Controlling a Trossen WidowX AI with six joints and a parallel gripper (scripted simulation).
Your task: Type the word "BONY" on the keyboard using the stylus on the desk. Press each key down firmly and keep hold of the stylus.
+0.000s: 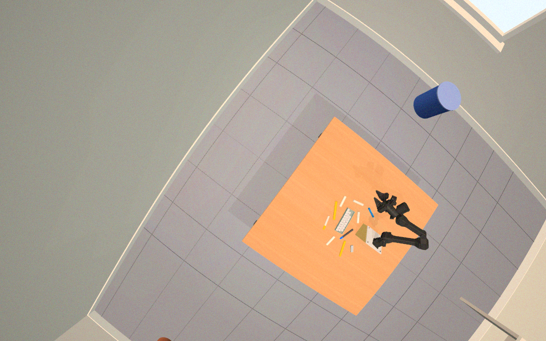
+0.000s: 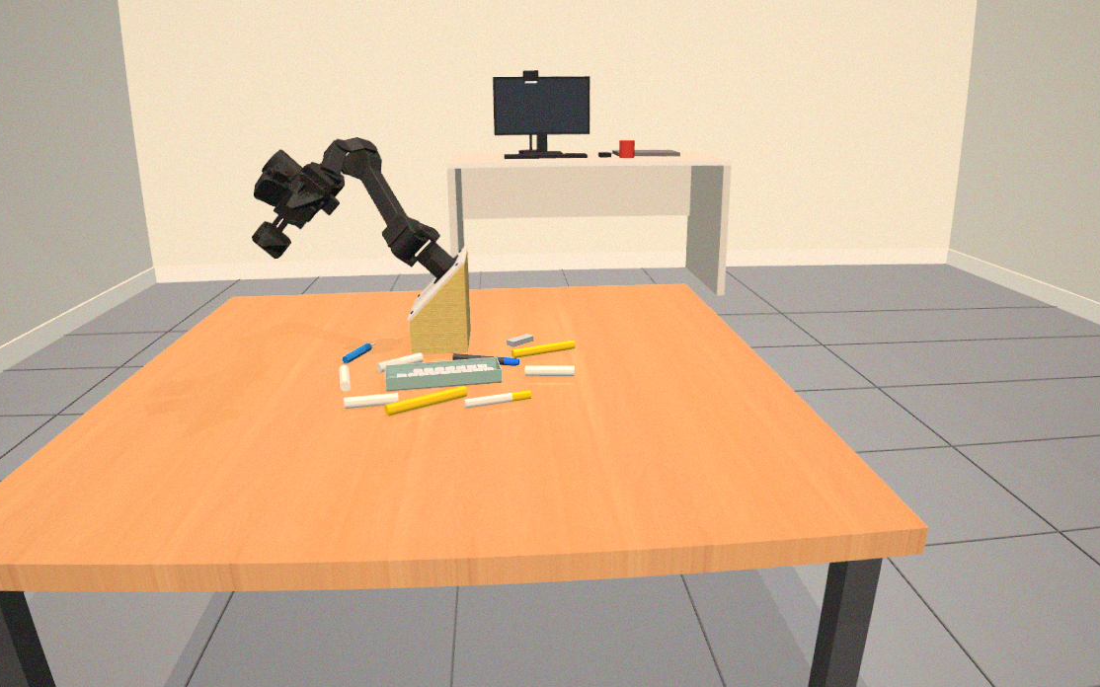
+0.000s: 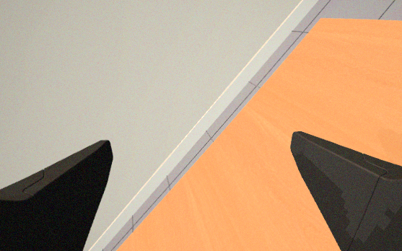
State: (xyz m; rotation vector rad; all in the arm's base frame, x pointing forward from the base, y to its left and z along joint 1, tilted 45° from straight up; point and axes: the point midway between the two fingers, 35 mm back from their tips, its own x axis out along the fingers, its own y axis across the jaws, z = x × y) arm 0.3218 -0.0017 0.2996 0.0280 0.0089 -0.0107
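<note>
The N key is 31 cm below my gripper tip, 20 cm to the left of it and 13 cm behind it. Also, from my gripper tip: yellow marker: 31 cm below, 25 cm to the left; blue stylus: 31 cm below, 28 cm behind, 5 cm to the left; D key: 31 cm below, 19 cm to the left, 11 cm behind.
</note>
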